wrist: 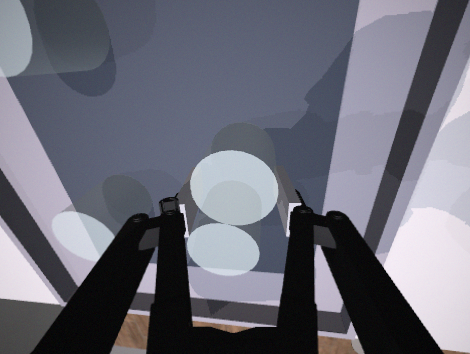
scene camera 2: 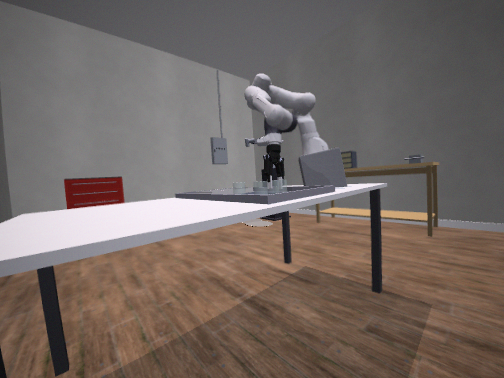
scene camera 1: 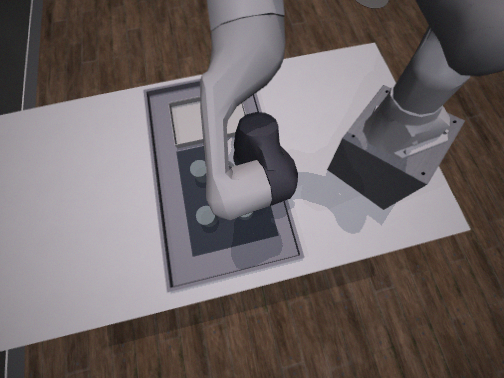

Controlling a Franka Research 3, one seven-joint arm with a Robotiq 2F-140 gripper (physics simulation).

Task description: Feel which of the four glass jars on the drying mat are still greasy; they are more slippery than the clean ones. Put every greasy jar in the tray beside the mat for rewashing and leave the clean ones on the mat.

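My gripper [wrist: 237, 179] [scene camera 2: 273, 179] is shut on a glass jar [wrist: 234, 186], which stands upright on the dark drying mat [wrist: 210, 75] [scene camera 1: 202, 246]; the arm hides this jar in scene camera 1. A second jar [wrist: 223, 250] [scene camera 1: 246, 215] stands just beyond it. A third jar [wrist: 82, 235] [scene camera 1: 205, 216] stands to the left in the wrist view, and a fourth jar [wrist: 12, 42] [scene camera 1: 198, 169] is at that view's upper left. All have pale, pale-green tops. The cream tray [scene camera 1: 187, 124] beside the mat is partly hidden by the arm; no jar shows in its visible part.
A grey surround with a raised rim [scene camera 1: 161, 200] [scene camera 2: 220, 197] encloses the mat and the tray on the white table [scene camera 1: 90, 200] [scene camera 2: 125, 220]. The robot's grey base block [scene camera 1: 380, 170] [scene camera 2: 322, 169] stands beside it. The forearm [scene camera 1: 215, 150] passes above the tray and the mat.
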